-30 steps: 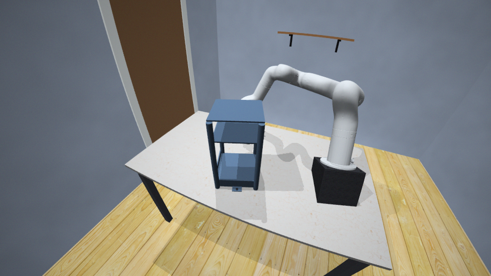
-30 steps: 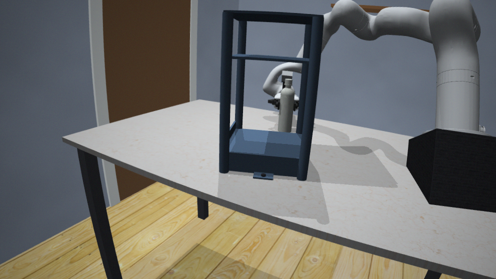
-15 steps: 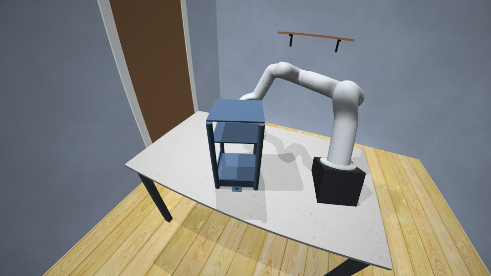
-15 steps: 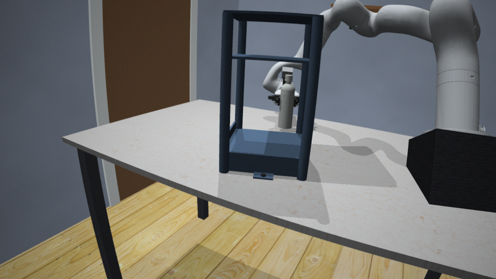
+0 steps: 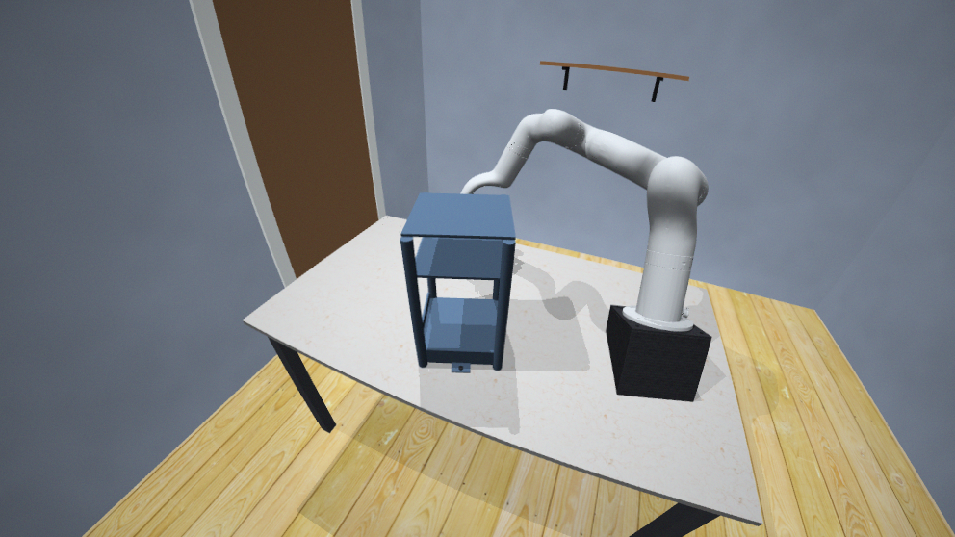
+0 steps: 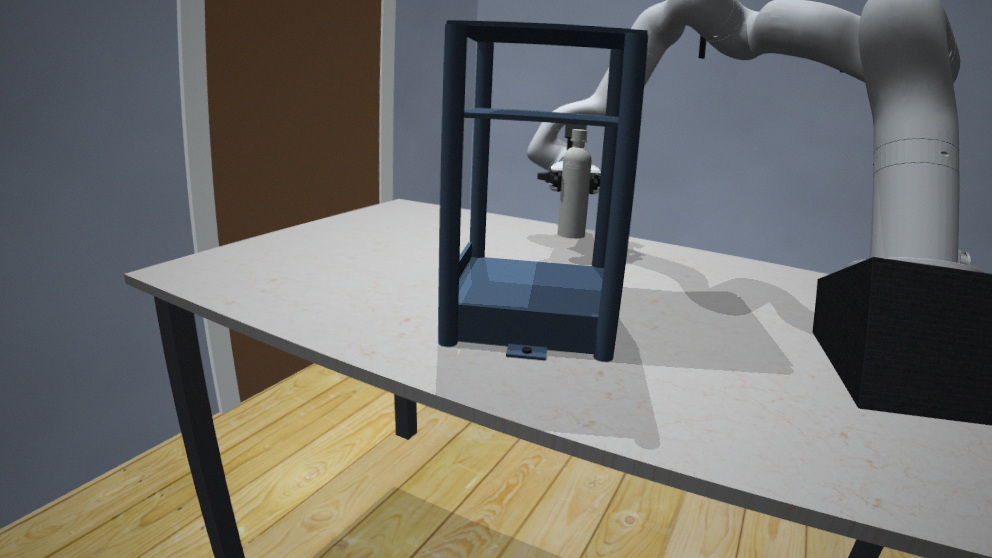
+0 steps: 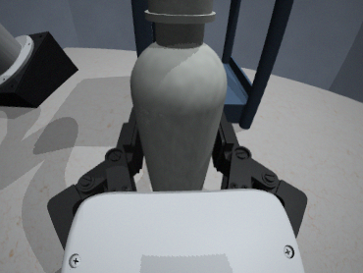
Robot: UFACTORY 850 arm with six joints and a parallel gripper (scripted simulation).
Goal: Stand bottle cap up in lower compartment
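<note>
Right now the shelving unit is 40 mm behind my hand, 290 mm to the left of it and 40 mm above it.
</note>
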